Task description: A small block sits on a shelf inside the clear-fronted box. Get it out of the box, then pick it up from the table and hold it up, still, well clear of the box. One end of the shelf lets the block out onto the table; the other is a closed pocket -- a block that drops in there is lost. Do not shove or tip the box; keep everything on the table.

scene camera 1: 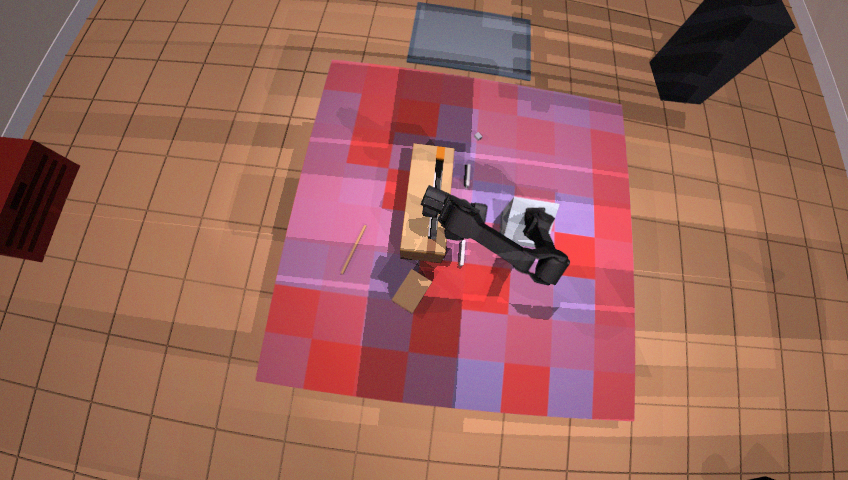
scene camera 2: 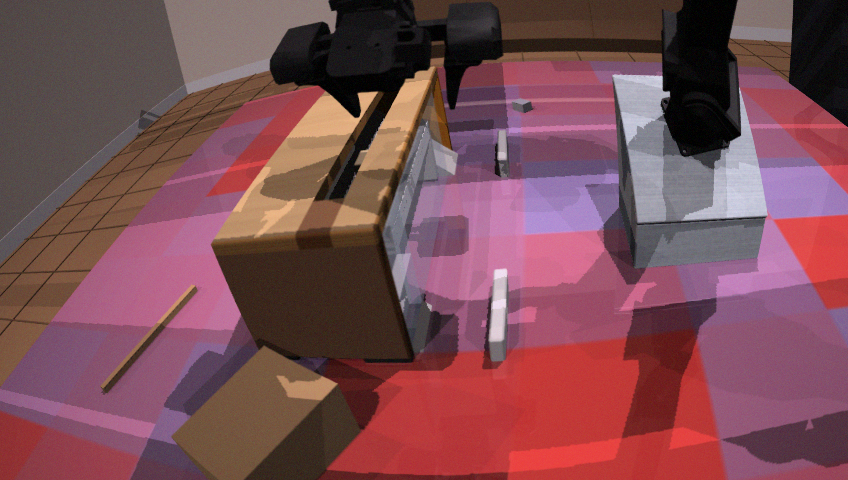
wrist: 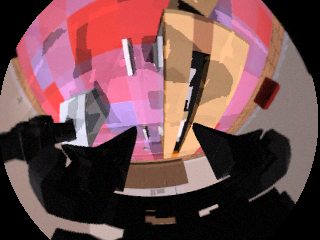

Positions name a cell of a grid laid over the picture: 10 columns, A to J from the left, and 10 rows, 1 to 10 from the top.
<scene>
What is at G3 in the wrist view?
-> A wooden box.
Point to a thin wooden stick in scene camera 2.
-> At C7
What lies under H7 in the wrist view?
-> The gripper.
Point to a wooden box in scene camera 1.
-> E5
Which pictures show the wooden box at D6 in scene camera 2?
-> Scene camera 1, scene camera 2 and the wrist view: all of them.
</scene>
